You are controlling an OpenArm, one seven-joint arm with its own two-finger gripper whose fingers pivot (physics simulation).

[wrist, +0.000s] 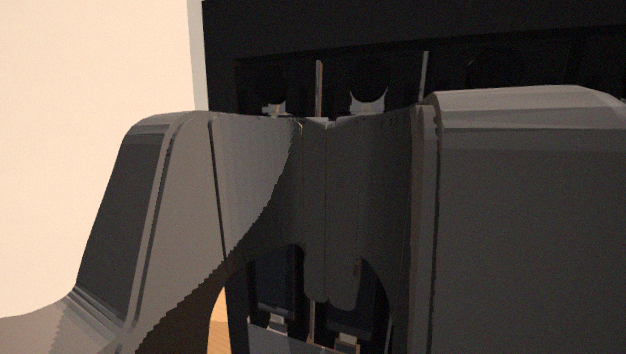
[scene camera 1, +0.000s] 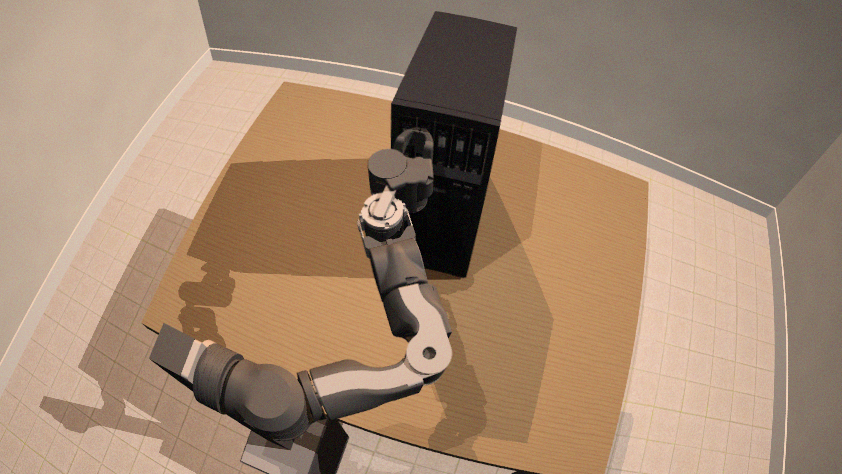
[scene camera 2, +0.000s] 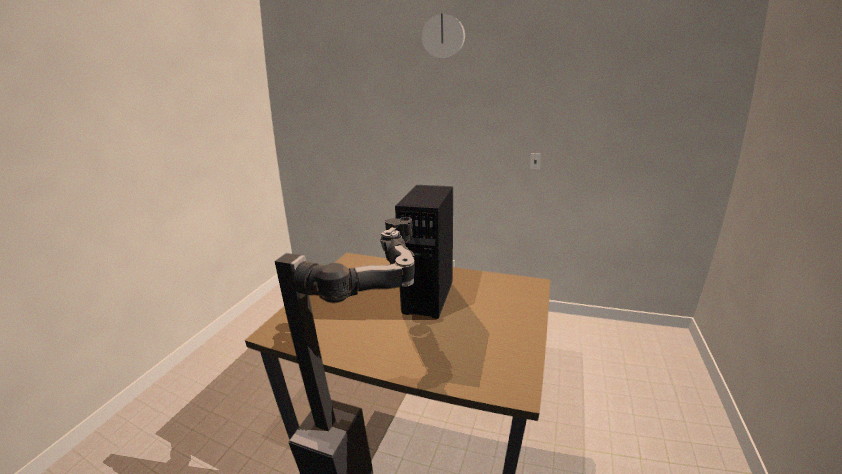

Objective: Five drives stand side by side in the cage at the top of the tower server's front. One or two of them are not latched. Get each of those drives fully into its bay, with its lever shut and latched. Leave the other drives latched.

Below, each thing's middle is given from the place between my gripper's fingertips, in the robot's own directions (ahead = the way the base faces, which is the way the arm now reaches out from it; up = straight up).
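For the black tower server [scene camera 1: 459, 74], my hand is 190 mm above it, 30 mm to the left of it and still 160 mm short of it.
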